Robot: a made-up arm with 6 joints.
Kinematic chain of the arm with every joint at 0, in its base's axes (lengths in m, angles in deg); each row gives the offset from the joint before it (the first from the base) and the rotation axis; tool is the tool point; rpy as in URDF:
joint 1: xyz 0 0 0.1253 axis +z
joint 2: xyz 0 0 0 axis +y
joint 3: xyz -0.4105 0 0.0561 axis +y
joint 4: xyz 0.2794 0 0.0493 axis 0.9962 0 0.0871
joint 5: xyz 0 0 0 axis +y
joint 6: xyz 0.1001 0 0.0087 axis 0.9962 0 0.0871
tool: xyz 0 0 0 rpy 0 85 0
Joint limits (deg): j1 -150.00..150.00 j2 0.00..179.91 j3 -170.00..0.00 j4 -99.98..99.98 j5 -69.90..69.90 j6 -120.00..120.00
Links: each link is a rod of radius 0.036 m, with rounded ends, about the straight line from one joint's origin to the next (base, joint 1, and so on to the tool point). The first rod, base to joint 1, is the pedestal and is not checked.
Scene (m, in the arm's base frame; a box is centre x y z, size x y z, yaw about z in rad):
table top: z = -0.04
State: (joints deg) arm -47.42 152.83 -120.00 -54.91 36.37 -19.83
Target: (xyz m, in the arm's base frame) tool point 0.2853 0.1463 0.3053
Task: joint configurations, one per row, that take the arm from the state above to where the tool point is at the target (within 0.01 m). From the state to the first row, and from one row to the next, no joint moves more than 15 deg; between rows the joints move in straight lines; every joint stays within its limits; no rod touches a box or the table.
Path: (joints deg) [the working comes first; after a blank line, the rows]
Joints at the target: 33.99 92.05 -53.56 -25.94 60.28 -19.83
Straight joint move there: clear.

1: -33.85 142.70 -108.93 -50.08 40.35 -19.83
2: -20.28 132.57 -97.85 -45.25 44.34 -19.83
3: -6.72 122.44 -86.78 -40.43 48.32 -19.83
4: 6.85 112.31 -75.71 -35.60 52.31 -19.83
5: 20.42 102.18 -64.64 -30.77 56.29 -19.83
6: 33.99 92.05 -53.56 -25.94 60.28 -19.83

